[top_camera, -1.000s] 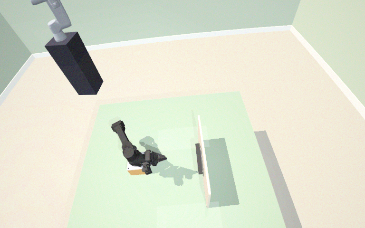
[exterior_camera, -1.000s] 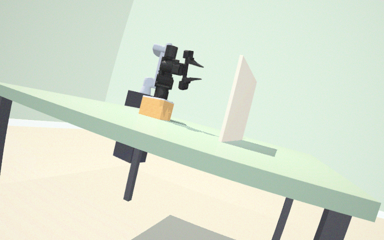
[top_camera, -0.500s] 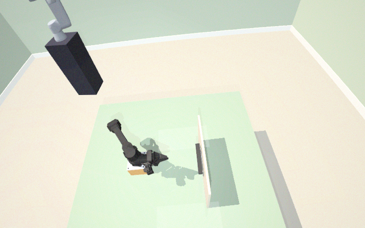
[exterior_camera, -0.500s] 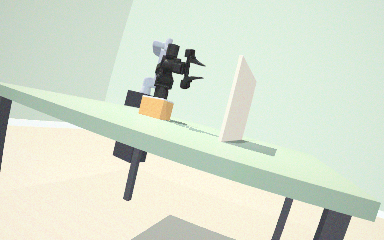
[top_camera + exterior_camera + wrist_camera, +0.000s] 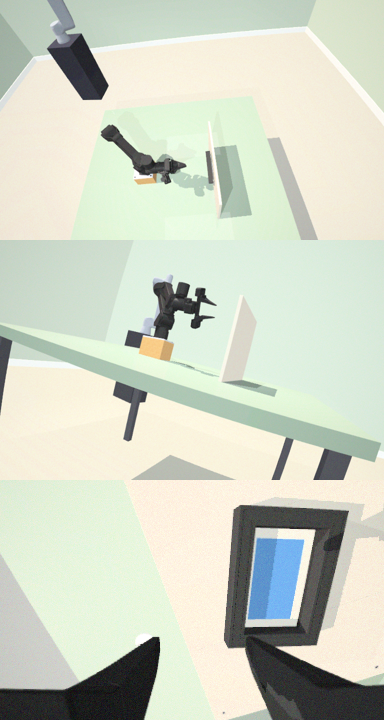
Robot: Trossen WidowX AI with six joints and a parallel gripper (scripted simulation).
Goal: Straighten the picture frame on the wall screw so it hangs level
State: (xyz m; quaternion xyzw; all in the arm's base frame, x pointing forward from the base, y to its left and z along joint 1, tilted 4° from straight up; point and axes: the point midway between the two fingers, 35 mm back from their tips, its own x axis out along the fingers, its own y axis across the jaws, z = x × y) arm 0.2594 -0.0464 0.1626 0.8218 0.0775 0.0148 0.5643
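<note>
Now: gripper tip 13 cm short of the picture frame, 11 cm above it and 4 cm to the right of it. From my gripper tip the other things lie so: cream wall panel: 14 cm ahead, 12 cm below, 3 cm to the left.
</note>
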